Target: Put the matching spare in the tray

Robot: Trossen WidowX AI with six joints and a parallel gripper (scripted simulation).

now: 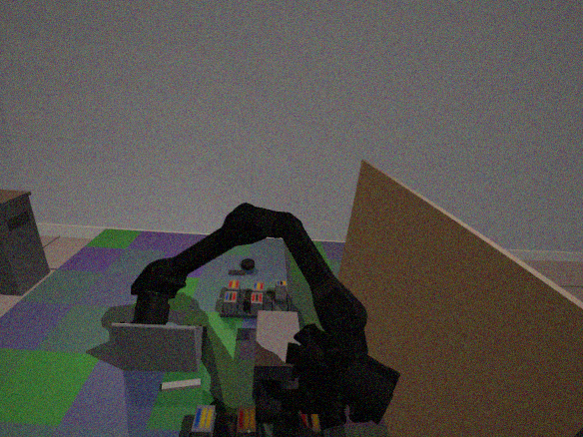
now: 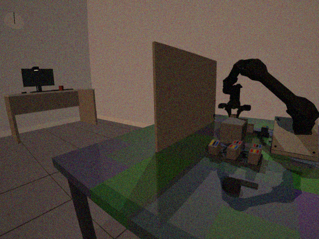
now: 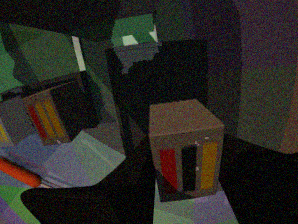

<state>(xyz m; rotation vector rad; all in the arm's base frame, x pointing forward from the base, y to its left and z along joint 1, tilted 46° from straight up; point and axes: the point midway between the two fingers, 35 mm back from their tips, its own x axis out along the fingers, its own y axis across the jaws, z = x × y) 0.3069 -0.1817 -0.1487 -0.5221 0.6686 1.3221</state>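
My gripper tip is now 60 mm above the tray, 10 mm to the right of it and 10 mm past it. Round my gripper tip: tall tan board 210 mm ahead, 160 mm above, 150 mm to the left; then mounted unit 190 mm to the left, 20 mm behind, 10 mm below; then white bar 230 mm behind, 150 mm to the left, 60 mm below.
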